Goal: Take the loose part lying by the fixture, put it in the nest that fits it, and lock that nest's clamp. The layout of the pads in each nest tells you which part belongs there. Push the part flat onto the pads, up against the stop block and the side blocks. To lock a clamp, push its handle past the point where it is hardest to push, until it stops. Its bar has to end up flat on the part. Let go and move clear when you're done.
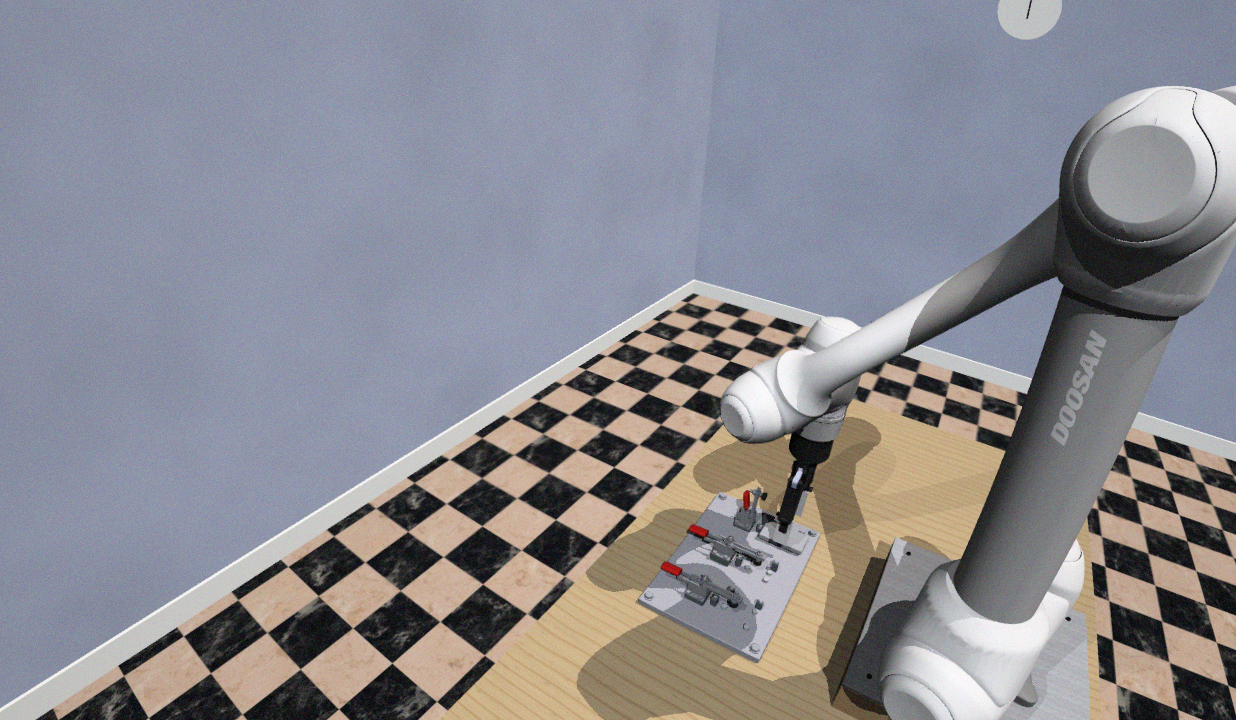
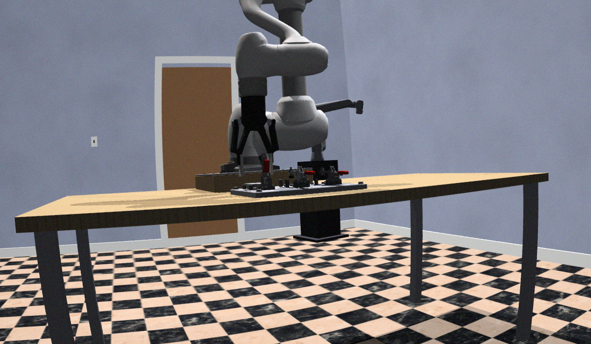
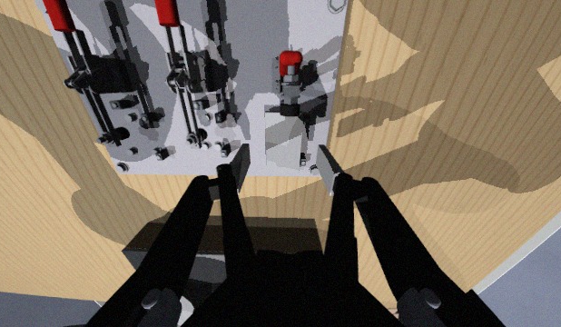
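The flat grey part is 5 cm below my hand. Round my hand: grey fixture plate (7 cm ahead, 10 cm to the left, 7 cm below).
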